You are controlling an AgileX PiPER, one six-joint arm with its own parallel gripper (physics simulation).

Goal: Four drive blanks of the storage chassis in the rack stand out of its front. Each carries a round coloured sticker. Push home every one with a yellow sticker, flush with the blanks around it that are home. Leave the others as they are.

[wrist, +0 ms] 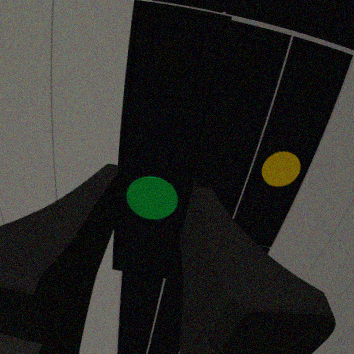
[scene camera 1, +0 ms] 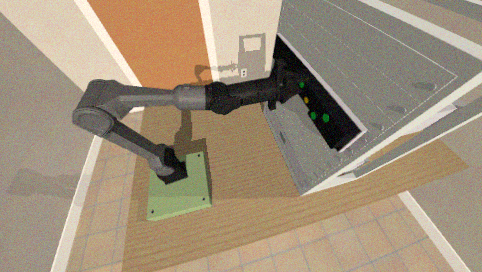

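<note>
The black front of the chassis [scene camera 1: 345,139] shows in the scene view with four round stickers. The yellow sticker [scene camera 1: 306,100] [wrist: 281,169] is on a dark blank right of the fingers in the wrist view. A green sticker [scene camera 1: 301,85] [wrist: 152,198] is on the blank between my fingertips. Two more green stickers, one [scene camera 1: 313,115] and another [scene camera 1: 326,118], sit farther along the front. My gripper [scene camera 1: 296,89] [wrist: 153,191] appears shut on the green-stickered blank, one finger against each side. How far each blank stands out is hard to tell.
Large grey rack panels [scene camera 1: 400,75] rise above and right of the chassis front. A grey surface [scene camera 1: 295,135] lies below it. The arm's green base plate [scene camera 1: 185,195] stands on the wooden floor [scene camera 1: 235,160]. An orange door [scene camera 1: 155,40] is behind the arm.
</note>
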